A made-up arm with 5 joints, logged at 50 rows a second.
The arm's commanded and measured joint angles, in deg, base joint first. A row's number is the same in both.
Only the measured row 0 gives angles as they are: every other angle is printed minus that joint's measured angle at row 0.
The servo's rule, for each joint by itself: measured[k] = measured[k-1] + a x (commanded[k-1-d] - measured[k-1]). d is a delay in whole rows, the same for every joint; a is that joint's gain. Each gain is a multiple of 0.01, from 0.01 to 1. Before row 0 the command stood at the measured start. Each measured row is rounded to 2 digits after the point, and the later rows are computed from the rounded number. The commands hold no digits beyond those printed.
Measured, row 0:
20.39, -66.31, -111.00, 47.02, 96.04
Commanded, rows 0 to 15:
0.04, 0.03, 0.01, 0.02, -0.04
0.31, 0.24, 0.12, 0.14, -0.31
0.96, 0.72, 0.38, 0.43, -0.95
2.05, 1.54, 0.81, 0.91, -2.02
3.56, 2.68, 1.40, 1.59, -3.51
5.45, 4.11, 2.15, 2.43, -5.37
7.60, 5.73, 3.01, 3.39, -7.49
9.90, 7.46, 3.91, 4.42, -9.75
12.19, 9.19, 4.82, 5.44, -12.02
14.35, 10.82, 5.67, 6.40, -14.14
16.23, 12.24, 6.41, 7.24, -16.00
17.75, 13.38, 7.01, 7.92, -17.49
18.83, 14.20, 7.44, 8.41, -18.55
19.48, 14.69, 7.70, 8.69, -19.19
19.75, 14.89, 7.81, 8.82, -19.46
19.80, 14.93, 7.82, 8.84, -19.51
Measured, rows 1 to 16:
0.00, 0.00, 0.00, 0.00, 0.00
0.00, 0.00, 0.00, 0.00, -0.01
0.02, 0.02, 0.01, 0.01, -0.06
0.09, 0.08, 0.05, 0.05, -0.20
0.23, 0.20, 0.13, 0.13, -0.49
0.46, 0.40, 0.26, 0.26, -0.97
0.81, 0.70, 0.45, 0.46, -1.67
1.29, 1.10, 0.71, 0.72, -2.60
1.89, 1.61, 1.03, 1.05, -3.74
2.61, 2.22, 1.41, 1.45, -5.06
3.43, 2.91, 1.84, 1.90, -6.51
4.33, 3.66, 2.30, 2.38, -8.03
5.27, 4.44, 2.77, 2.88, -9.54
6.22, 5.22, 3.24, 3.38, -10.98
7.15, 5.98, 3.69, 3.86, -12.29
8.03, 6.69, 4.10, 4.31, -13.44
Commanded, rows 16 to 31:
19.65, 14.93, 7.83, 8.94, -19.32
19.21, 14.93, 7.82, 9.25, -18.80
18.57, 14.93, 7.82, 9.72, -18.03
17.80, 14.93, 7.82, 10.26, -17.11
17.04, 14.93, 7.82, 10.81, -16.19
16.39, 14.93, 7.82, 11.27, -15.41
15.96, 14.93, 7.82, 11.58, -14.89
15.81, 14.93, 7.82, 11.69, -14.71
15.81, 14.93, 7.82, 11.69, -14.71
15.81, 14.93, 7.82, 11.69, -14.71
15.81, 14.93, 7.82, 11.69, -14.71
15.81, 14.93, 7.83, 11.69, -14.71
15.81, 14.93, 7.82, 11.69, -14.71
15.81, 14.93, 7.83, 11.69, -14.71
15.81, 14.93, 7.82, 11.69, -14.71
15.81, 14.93, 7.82, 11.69, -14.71
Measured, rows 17 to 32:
8.85, 7.35, 4.47, 4.72, -14.41
9.61, 7.96, 4.81, 5.10, -15.20
10.28, 8.52, 5.11, 5.47, -15.78
10.86, 9.03, 5.38, 5.85, -16.14
11.35, 9.50, 5.62, 6.25, -16.30
11.75, 9.93, 5.84, 6.66, -16.28
12.07, 10.33, 6.04, 7.07, -16.14
12.34, 10.70, 6.22, 7.48, -15.94
12.58, 11.04, 6.38, 7.86, -15.74
12.81, 11.35, 6.52, 8.20, -15.58
13.02, 11.64, 6.65, 8.51, -15.44
13.22, 11.90, 6.77, 8.80, -15.32
13.40, 12.14, 6.88, 9.06, -15.22
13.57, 12.36, 6.97, 9.30, -15.14
13.73, 12.57, 7.06, 9.52, -15.07
13.88, 12.76, 7.14, 9.72, -15.01

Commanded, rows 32 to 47:
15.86, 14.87, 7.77, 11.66, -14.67
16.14, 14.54, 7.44, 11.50, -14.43
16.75, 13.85, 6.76, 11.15, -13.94
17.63, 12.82, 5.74, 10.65, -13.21
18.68, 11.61, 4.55, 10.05, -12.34
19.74, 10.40, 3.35, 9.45, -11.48
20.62, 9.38, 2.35, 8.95, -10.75
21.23, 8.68, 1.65, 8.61, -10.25
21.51, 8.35, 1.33, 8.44, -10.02
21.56, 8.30, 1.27, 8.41, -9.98
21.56, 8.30, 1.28, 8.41, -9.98
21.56, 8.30, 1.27, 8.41, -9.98
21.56, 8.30, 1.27, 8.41, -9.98
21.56, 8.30, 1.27, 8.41, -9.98
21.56, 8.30, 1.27, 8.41, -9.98
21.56, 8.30, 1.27, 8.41, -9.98
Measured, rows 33 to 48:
14.02, 12.93, 7.21, 9.90, -14.96
14.15, 13.09, 7.27, 10.06, -14.91
14.29, 13.21, 7.29, 10.19, -14.83
14.46, 13.26, 7.24, 10.28, -14.69
14.68, 13.22, 7.09, 10.31, -14.45
14.96, 13.09, 6.84, 10.29, -14.11
15.29, 12.87, 6.49, 10.21, -13.69
15.66, 12.59, 6.08, 10.10, -13.22
16.05, 12.28, 5.64, 9.97, -12.74
16.43, 11.97, 5.21, 9.83, -12.30
16.79, 11.68, 4.82, 9.70, -11.93
17.12, 11.41, 4.47, 9.58, -11.62
17.43, 11.16, 4.15, 9.47, -11.36
17.72, 10.93, 3.86, 9.37, -11.14
17.99, 10.72, 3.60, 9.28, -10.95
18.24, 10.53, 3.37, 9.20, -10.79

